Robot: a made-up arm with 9 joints. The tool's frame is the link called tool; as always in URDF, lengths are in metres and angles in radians.
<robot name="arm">
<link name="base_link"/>
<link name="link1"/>
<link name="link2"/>
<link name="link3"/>
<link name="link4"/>
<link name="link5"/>
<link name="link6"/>
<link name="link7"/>
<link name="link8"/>
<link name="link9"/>
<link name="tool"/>
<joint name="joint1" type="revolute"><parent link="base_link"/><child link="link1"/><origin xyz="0 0 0.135" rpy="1.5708 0 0"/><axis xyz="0 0 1"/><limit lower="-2.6" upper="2.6" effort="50" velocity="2.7"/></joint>
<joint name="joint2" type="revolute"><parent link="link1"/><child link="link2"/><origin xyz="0.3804 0.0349 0.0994" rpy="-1.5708 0 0"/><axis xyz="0 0 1"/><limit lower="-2.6" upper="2.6" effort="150" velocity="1.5"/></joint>
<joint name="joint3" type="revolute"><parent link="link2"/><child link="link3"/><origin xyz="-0.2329 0.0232 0.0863"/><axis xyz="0 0 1"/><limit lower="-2.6" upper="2.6" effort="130" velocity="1.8"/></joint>
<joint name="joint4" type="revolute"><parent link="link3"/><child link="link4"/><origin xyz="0.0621 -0.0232 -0.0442" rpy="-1.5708 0 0"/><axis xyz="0 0 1"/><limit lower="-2.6" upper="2.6" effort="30" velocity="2.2"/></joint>
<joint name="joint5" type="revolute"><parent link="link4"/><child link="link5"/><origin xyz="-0.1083 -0.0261 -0.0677" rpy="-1.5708 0 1.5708"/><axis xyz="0 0 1"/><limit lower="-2.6" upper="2.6" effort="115" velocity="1.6"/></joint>
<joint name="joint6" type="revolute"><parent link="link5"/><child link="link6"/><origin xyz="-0.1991 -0.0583 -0.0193" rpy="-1.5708 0 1.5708"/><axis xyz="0 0 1"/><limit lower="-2.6" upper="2.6" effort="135" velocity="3.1"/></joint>
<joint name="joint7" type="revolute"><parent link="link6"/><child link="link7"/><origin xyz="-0.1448 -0.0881 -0.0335" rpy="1.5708 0 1.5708"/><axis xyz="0 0 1"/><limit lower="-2.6" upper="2.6" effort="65" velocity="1.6"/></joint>
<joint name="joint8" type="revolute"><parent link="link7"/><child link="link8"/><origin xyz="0.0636 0.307 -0.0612" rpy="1.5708 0 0"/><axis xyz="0 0 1"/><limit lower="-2.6" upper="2.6" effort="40" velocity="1.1"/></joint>
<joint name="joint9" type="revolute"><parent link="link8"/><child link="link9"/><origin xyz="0.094 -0.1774 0.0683" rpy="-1.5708 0 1.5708"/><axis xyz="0 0 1"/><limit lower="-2.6" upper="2.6" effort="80" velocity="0.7"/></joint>
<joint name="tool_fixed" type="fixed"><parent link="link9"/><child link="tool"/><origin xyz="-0.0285 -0.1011 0.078" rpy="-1.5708 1.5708 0"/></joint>
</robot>
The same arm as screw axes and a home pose.
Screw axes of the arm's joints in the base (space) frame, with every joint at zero. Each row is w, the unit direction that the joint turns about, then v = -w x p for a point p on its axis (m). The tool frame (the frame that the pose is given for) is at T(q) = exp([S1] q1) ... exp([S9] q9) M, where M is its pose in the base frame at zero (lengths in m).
S1 = (0, -1, 0, 0.1350, 0.0000, 0.0000)
S2 = (0, 0, 1, -0.0994, -0.3804, 0.0000)
S3 = (0, 0, 1, -0.0762, -0.1475, 0.0000)
S4 = (0, 1, 0, -0.2120, 0.0000, 0.2096)
S5 = (-1, 0, 0, 0.0000, -0.2381, -0.1671)
S6 = (0, 0, 1, -0.1088, -0.1206, 0.0000)
S7 = (0, -1, 0, 0.4037, 0.0000, -0.0325)
S8 = (0, 0, -1, -0.0972, 0.0961, 0.0000)
S9 = (-1, 0, 0, 0.0000, -0.6424, 0.2746)
M: xyz 0.1121 0.3031 0.5413 (m) rpy 0.0000 0.0000 0.0000 (rad, as in URDF)
Joint limits (rad, base to tool): -2.6000..2.6000 -2.6000..2.6000 -2.6000..2.6000 -2.6000..2.6000 -2.6000..2.6000 -2.6000..2.6000 -2.6000..2.6000 -2.6000..2.6000 -2.6000..2.6000

